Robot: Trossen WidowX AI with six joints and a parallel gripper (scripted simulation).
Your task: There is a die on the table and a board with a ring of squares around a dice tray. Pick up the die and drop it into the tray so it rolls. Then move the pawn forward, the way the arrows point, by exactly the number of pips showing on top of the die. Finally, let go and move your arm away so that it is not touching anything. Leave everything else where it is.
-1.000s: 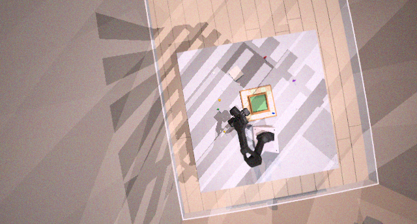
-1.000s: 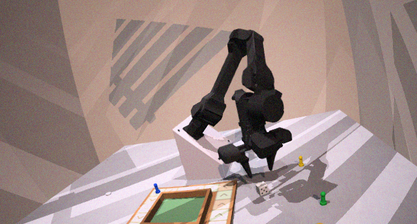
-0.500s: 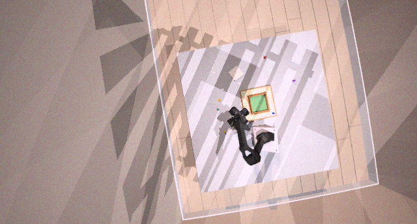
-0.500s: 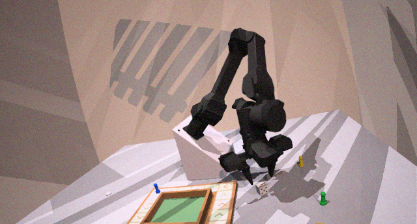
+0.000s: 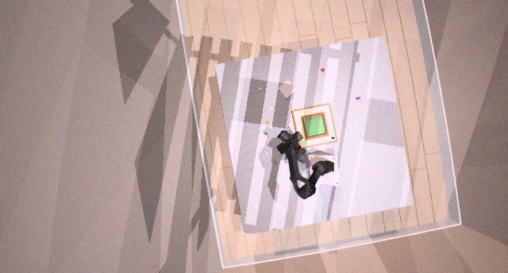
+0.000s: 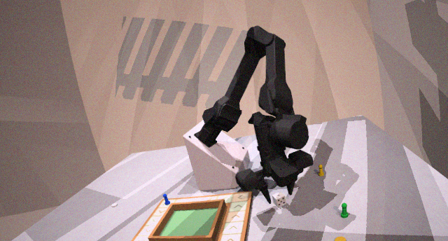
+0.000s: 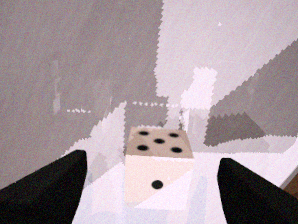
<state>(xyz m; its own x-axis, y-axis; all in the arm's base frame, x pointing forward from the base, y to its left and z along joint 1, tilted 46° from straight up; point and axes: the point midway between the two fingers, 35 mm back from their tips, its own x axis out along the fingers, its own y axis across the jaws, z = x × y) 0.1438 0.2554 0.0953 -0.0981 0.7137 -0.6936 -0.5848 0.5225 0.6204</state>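
My gripper tip is now 20 mm short of the blue pawn, 330 mm to the left of it and 10 mm below it. The rest, counted from my gripper tip: green pawn 70 mm ahead, 160 mm to the left; white die right at my gripper tip; yellow pawn 140 mm behind, 100 mm to the left.
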